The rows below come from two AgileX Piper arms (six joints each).
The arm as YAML. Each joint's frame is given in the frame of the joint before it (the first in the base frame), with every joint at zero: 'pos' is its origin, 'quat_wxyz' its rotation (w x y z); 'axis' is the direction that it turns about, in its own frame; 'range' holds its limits. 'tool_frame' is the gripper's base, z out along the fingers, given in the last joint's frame.
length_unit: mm
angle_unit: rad
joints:
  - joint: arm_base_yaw
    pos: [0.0, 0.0, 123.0]
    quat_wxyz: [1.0, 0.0, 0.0, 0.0]
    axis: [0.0, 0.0, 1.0]
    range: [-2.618, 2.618]
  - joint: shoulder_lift
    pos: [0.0, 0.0, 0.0]
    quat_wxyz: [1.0, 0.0, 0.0, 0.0]
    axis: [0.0, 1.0, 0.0]
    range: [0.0, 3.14]
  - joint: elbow
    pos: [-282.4, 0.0, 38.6]
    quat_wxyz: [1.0, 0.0, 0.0, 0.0]
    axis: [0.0, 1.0, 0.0]
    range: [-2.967, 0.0]
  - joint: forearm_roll
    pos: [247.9, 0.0, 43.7]
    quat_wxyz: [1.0, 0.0, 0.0, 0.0]
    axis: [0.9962, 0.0, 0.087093]
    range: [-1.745, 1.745]
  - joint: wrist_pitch
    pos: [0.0, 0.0, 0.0]
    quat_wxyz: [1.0, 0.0, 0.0, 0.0]
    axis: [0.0, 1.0, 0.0]
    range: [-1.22, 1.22]
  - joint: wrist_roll
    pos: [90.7, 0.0, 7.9]
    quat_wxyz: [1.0, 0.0, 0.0, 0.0]
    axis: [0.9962, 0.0, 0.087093]
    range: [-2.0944, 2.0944]
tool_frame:
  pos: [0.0, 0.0, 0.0]
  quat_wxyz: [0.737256, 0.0, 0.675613, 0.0]
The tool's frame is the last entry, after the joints.
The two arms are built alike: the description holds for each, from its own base.
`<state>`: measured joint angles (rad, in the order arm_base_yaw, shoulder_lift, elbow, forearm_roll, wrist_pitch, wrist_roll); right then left.
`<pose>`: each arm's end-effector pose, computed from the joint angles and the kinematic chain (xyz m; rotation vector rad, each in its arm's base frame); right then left.
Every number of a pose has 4 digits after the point. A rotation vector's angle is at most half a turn.
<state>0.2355 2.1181 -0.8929 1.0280 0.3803 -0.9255 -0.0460 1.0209 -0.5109 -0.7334 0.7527 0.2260</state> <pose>0.3089 0.1039 0.0416 -0.2972 2.9054 0.5219 0.1625 -0.0492 0.2316 -0.2293 2.6018 -0.7625</pose>
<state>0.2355 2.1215 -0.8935 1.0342 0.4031 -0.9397 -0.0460 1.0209 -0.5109 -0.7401 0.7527 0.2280</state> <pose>0.3074 0.1053 0.0409 -0.3158 2.9134 0.5495 0.1626 -0.0495 0.2319 -0.2321 2.5991 -0.7689</pose>
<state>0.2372 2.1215 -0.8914 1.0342 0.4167 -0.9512 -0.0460 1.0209 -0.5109 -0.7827 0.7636 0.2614</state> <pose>0.3056 0.1065 0.0408 -0.3389 2.9174 0.5643 0.1624 -0.0519 0.2334 -0.2186 2.5882 -0.8089</pose>
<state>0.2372 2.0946 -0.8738 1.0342 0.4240 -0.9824 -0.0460 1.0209 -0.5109 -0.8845 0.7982 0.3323</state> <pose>0.3020 0.1062 0.0471 -0.3874 2.9000 0.5685 0.1615 -0.0579 0.2373 -0.1928 2.5617 -0.9131</pose>
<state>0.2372 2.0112 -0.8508 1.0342 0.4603 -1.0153 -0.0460 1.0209 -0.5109 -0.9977 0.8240 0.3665</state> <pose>0.2980 0.1078 0.0706 -0.4546 2.8394 0.6045 0.1618 -0.0637 0.2426 -0.2261 2.5177 -1.0357</pose>
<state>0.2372 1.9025 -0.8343 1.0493 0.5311 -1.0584 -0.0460 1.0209 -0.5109 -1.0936 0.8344 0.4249</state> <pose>0.2926 0.1119 0.1032 -0.5339 2.7490 0.6800 0.1631 -0.0675 0.2477 -0.2224 2.4620 -1.1164</pose>
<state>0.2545 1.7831 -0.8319 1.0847 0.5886 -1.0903 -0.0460 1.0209 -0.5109 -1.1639 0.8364 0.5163</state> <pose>0.2868 0.1208 0.1416 -0.5973 2.6252 0.7493 0.1646 -0.0697 0.2516 -0.1642 2.4066 -1.1462</pose>
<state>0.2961 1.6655 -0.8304 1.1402 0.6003 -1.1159 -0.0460 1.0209 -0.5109 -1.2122 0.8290 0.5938</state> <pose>0.2775 0.1335 0.1792 -0.6389 2.4861 0.7884 0.1663 -0.0706 0.2543 -0.1147 2.3601 -1.1484</pose>
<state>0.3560 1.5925 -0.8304 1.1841 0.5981 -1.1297 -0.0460 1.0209 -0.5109 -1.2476 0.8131 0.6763</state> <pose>0.2654 0.1494 0.2028 -0.6876 2.3910 0.8266 0.1684 -0.0705 0.2562 -0.0572 2.3166 -1.1252</pose>
